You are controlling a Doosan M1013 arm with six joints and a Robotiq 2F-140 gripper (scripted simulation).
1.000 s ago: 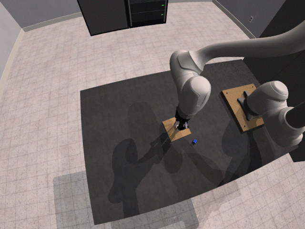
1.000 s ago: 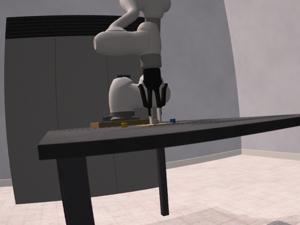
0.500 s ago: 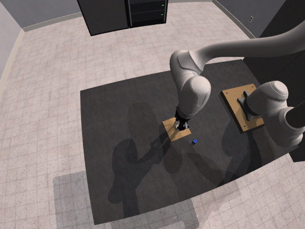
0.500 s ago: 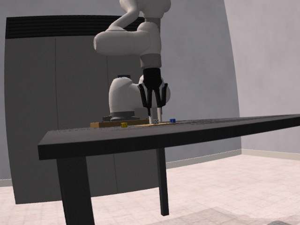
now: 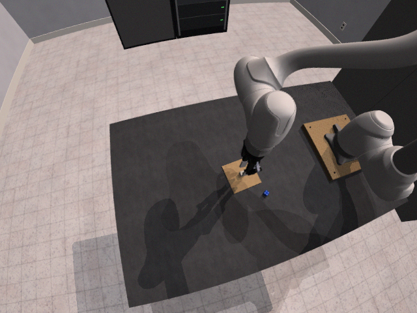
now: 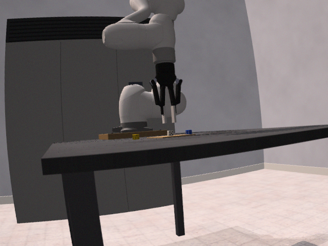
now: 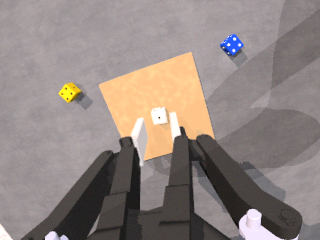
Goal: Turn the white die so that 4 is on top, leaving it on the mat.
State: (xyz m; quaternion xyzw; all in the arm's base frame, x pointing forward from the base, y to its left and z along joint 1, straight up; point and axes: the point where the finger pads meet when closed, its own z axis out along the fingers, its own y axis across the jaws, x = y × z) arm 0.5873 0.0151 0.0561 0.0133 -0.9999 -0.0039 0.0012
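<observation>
The white die lies 70 mm below my hand. From my hand the other things lie so: blue die: 80 mm behind, 110 mm to the left, 80 mm below; then tan mat: 80 mm below; then yellow die: 60 mm behind, 120 mm to the right, 80 mm below.
</observation>
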